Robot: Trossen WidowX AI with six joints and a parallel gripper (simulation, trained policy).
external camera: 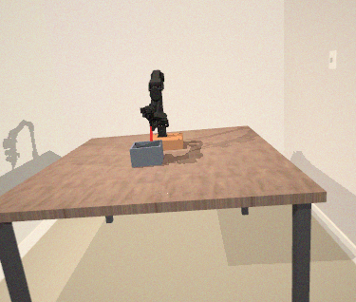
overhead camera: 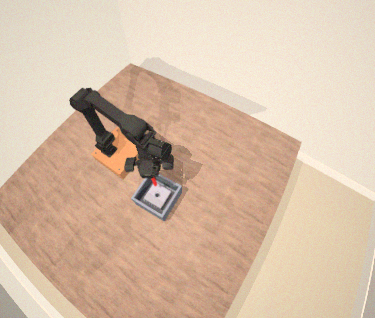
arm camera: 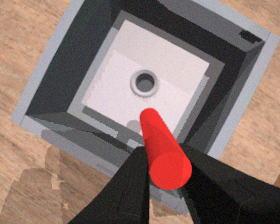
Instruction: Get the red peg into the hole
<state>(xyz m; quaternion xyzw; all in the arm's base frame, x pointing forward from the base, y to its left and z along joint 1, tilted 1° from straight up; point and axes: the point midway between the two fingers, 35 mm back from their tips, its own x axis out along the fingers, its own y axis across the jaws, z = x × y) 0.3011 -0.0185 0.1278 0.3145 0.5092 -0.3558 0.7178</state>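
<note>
Now: gripper tip 1 cm to the left of the red peg and 1 cm above it. Also, from my gripper tip: grey box 3 cm ahead, 3 cm to the right, 13 cm below; pale plate 3 cm ahead, 3 cm to the right, 11 cm below.
</note>
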